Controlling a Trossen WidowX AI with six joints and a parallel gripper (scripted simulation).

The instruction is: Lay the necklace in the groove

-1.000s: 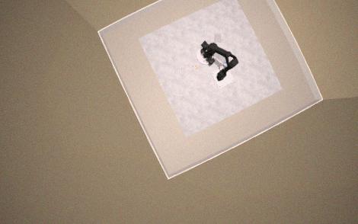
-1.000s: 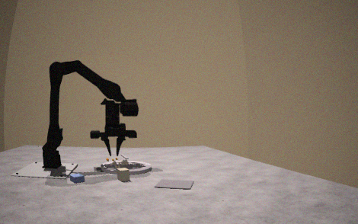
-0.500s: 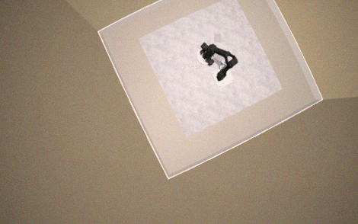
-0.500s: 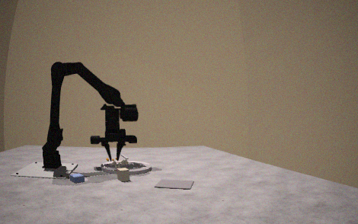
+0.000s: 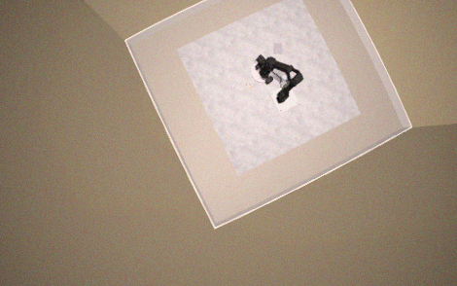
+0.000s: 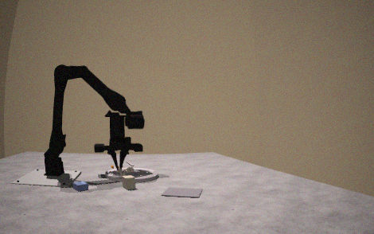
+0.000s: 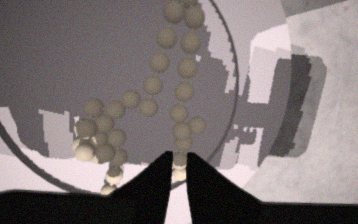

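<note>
The round bead board is 50 mm ahead of my gripper tip, 20 mm to the right of it and 10 mm below it. Round my gripper tip: flat grey plate 250 mm to the right, 200 mm ahead, 10 mm below; cream cube 190 mm to the right, 50 mm ahead; blue block 230 mm to the right, 100 mm behind, 10 mm below.
</note>
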